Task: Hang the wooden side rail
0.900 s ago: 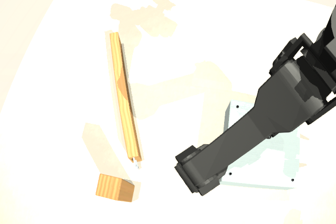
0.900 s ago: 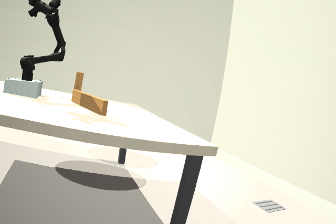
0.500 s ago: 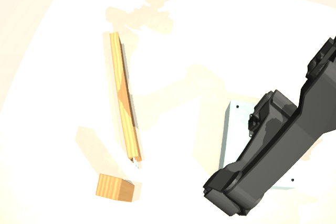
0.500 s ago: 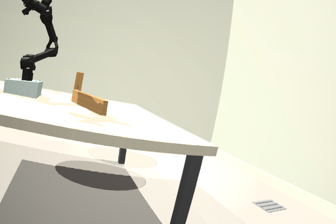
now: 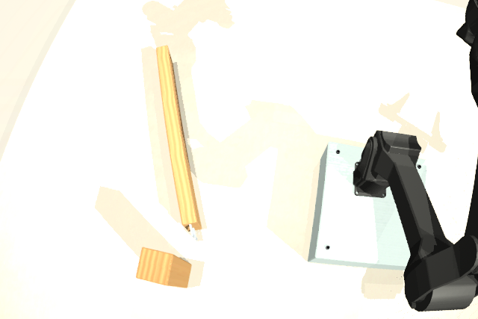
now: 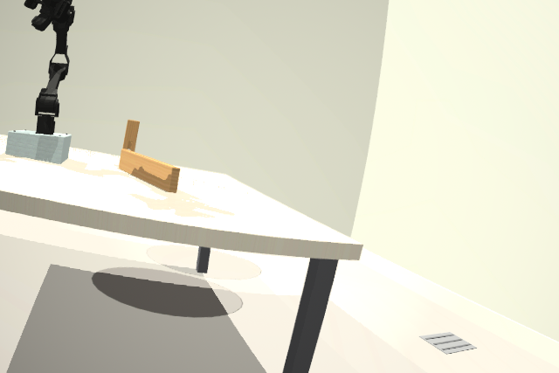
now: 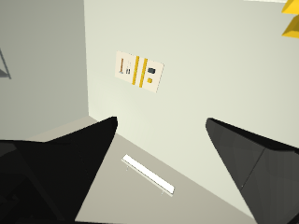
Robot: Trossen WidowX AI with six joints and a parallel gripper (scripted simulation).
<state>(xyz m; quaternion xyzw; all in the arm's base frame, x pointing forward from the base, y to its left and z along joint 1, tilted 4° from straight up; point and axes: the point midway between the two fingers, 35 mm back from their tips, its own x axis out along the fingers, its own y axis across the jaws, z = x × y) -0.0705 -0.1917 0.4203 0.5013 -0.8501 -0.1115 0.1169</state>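
My gripper tip is now 46 cm short of the headboard post, 42 cm above it and 41 cm to the right of it.
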